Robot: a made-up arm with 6 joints. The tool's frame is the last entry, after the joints.
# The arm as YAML. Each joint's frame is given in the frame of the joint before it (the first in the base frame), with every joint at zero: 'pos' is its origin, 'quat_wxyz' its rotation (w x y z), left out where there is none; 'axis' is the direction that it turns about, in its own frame. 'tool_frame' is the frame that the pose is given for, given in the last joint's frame.
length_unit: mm
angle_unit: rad
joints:
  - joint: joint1
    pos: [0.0, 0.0, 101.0]
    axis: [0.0, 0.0, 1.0]
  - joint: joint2
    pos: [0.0, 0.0, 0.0]
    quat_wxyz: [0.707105, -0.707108, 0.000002, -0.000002]
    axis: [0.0, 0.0, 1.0]
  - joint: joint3
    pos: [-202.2, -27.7, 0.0]
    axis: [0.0, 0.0, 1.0]
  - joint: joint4
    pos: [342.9, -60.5, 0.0]
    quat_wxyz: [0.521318, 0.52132, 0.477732, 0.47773]
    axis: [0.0, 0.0, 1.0]
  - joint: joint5
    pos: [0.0, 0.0, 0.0]
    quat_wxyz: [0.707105, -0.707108, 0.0, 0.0]
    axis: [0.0, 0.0, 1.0]
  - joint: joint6
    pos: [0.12, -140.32, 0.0]
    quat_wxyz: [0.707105, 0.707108, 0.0, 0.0]
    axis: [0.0, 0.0, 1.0]
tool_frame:
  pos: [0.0, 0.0, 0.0]
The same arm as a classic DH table. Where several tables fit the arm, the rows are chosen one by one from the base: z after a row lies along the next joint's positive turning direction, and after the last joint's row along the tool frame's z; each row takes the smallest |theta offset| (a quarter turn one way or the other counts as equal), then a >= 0, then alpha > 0; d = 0 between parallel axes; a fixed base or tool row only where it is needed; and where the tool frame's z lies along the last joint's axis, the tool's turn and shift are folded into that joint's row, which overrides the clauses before.
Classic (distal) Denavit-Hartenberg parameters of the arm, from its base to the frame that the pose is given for. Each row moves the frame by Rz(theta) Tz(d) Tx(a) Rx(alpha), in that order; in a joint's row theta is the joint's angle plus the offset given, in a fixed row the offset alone. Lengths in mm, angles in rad.
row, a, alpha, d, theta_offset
joint1, 0, -1.5708, 101, 0
joint2, -204.1, 0, 0, 0.1361
joint3, -30.4, 1.5708, 0, 1.3474
joint4, 0, -1.5708, 346.9, 0
joint5, 0.1, 1.5708, 0, 0
joint6, 0, 0, 140.3, 0

